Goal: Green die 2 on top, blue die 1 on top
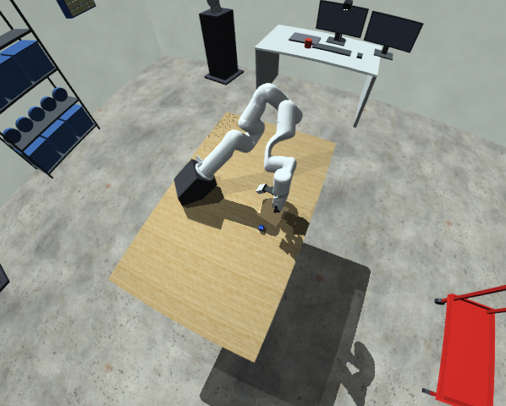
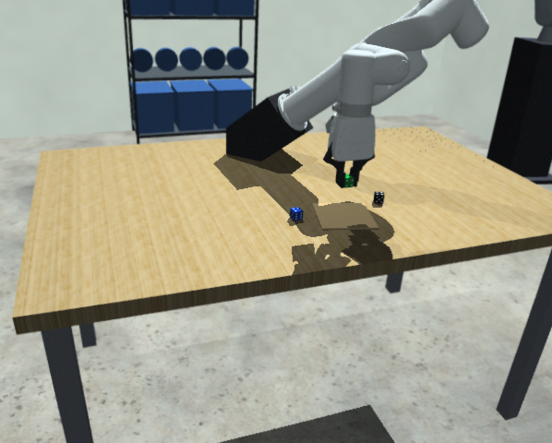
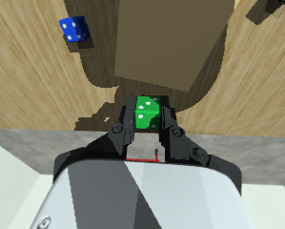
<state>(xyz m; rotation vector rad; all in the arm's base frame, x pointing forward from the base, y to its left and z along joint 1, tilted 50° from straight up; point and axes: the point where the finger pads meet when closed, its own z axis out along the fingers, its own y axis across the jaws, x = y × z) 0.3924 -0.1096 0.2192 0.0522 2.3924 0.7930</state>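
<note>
The tan mat is 120 mm below my hand, 40 mm behind it and 20 mm to the left of it. Also, from my hand: black die (130 mm to the left, 120 mm behind, 110 mm below); blue die (110 mm to the right, 110 mm below, 40 mm behind); green die (10 mm below).
</note>
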